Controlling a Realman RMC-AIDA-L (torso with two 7-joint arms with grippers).
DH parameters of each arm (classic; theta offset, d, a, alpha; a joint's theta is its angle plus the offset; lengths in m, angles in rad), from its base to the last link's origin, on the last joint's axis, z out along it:
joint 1: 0 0.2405 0 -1.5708
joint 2: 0 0 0 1.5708
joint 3: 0 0.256 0 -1.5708
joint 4: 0 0 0 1.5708
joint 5: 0 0.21 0 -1.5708
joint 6: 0 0 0 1.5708
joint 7: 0 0.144 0 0
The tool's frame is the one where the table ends.
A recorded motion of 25 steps. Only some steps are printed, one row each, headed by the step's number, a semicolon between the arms.
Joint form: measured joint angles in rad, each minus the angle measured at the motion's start. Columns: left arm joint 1, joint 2, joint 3, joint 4, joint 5, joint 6, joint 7; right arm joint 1, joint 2, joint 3, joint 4, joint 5, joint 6, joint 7.
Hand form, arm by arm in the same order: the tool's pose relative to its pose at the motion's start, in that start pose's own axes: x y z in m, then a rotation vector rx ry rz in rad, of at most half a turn. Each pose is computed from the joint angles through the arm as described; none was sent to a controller.
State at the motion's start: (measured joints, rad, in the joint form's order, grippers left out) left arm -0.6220 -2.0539 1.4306 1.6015 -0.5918 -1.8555 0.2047; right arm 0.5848 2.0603 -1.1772 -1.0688 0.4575 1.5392 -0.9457
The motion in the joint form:
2: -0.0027 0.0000 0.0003 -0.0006 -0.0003 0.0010 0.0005; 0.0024 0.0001 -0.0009 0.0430 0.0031 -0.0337 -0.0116
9: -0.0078 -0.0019 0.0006 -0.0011 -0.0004 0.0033 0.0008; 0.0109 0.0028 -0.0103 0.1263 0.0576 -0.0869 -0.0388
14: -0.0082 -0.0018 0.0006 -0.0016 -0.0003 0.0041 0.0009; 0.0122 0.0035 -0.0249 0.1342 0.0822 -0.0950 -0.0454
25: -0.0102 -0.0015 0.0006 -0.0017 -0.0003 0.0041 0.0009; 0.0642 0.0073 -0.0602 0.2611 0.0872 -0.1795 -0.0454
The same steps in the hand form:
2: 0.0009 0.0004 -0.0002 0.0003 0.0016 0.0029; 0.0026 -0.0012 0.0078 -0.0046 0.0007 0.0047
9: 0.0028 0.0016 -0.0005 -0.0003 0.0057 0.0080; 0.0012 0.0041 0.0234 -0.0502 -0.0276 0.0060
14: 0.0030 0.0016 -0.0005 0.0000 0.0062 0.0081; -0.0021 0.0073 0.0258 -0.0633 -0.0399 -0.0060
25: 0.0035 0.0017 -0.0008 0.0007 0.0070 0.0098; -0.0093 0.0103 0.0448 -0.0689 -0.0153 -0.0159

